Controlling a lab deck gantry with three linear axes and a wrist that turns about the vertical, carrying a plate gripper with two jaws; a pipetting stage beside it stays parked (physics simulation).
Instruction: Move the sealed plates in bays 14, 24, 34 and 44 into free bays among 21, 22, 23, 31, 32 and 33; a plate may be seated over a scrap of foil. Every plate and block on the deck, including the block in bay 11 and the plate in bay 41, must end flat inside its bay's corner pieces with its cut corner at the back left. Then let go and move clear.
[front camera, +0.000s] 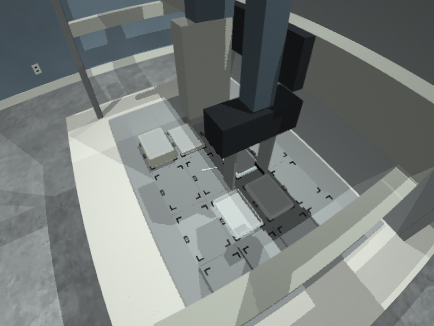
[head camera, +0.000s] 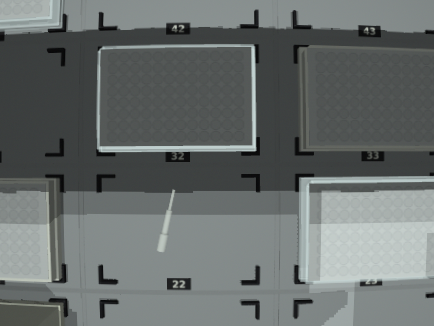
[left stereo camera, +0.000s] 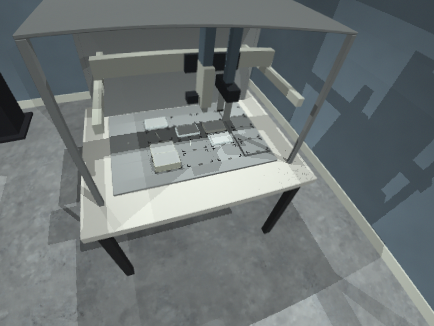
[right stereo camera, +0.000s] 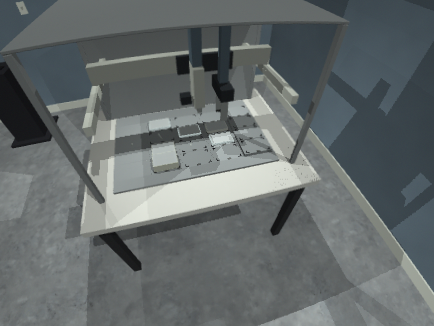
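My gripper is open and empty, its jaws apart above the deck. A sealed plate lies level inside bay 32's corners; the jaws partly cover it in the front view. A grey-looking plate lies in bay 33. A pale plate lies in bay 23. Another plate lies in bay 21. The thick block sits in bay 11. Bay 41's plate shows partly in the head view. Some cut corners are hidden or too small to judge.
A loose white pointed piece lies in bay 22. The parked pipetting stage hangs beside the gripper. Canopy posts stand at the table's sides.
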